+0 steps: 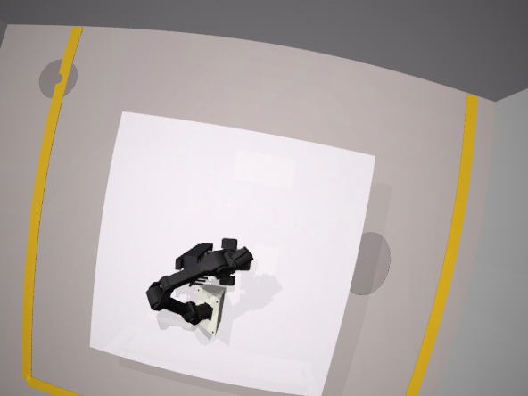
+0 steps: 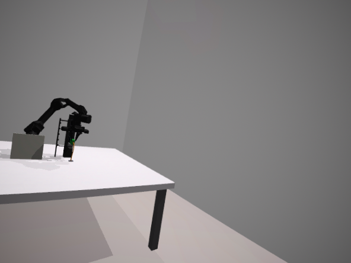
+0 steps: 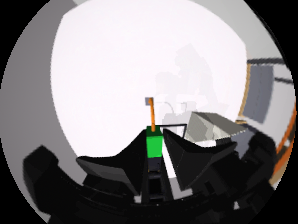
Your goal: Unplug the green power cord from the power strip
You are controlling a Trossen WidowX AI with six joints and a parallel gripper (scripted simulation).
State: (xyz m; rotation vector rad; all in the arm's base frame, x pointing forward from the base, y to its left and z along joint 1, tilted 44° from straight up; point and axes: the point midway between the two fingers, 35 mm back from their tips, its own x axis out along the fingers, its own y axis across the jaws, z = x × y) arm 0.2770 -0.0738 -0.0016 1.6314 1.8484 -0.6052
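Right now my gripper tip is 10 mm past the green plug and 50 mm to the right of it.
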